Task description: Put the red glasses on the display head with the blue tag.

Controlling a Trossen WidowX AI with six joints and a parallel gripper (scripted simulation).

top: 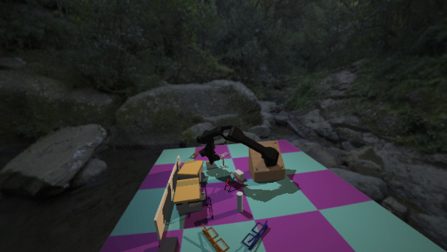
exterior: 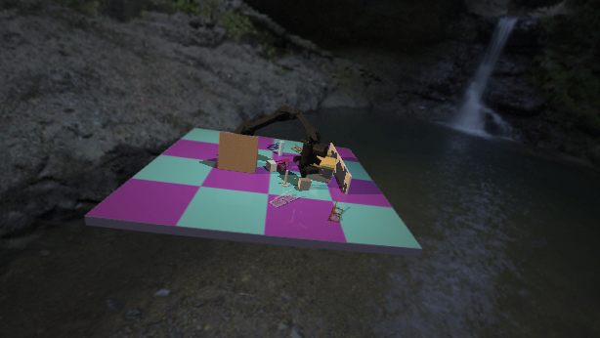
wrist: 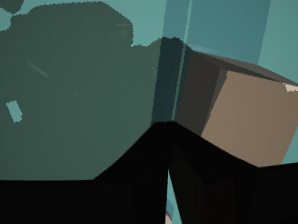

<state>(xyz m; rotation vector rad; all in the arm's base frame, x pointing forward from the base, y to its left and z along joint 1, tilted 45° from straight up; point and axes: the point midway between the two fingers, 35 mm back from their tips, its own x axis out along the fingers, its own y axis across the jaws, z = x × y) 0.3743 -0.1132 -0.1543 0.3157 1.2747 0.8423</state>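
My gripper tip is 230 mm to the right of the red glasses, 130 mm past it and 20 mm above it. The rest, counted from my gripper tip: tall pale board: 250 mm ahead, 240 mm to the left, 20 mm above.
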